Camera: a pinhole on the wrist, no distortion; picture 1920 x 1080 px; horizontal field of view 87.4 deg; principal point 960.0 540.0 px. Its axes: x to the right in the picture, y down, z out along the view. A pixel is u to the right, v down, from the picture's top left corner.
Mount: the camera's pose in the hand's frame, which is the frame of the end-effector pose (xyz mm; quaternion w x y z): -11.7 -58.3 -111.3 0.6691 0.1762 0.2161 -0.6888
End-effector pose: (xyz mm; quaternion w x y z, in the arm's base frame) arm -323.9 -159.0 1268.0 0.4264 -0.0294 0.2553 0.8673
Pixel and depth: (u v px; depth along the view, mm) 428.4 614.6 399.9
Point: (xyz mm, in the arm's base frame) -226.4 78.8 1509.5
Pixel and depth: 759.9 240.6 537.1
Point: 25.0 57.4 1555.7
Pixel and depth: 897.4 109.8 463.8
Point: 56.9 -9.2 1469.1
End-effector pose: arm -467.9 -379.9 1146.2 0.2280 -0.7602 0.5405 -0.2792
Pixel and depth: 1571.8 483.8 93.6
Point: -405.0 -319.7 1291.0
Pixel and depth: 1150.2 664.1 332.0
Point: -166.9 -323.7 1242.6
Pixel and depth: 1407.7 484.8 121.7
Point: -379.2 -314.6 1280.5
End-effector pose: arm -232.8 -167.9 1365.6 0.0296 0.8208 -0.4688 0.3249
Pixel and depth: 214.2 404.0 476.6
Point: 8.0 -302.4 966.5
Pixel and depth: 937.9 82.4 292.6
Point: -40.2 -5.9 1229.2
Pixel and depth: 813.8 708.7 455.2
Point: 145.7 -204.2 1239.3
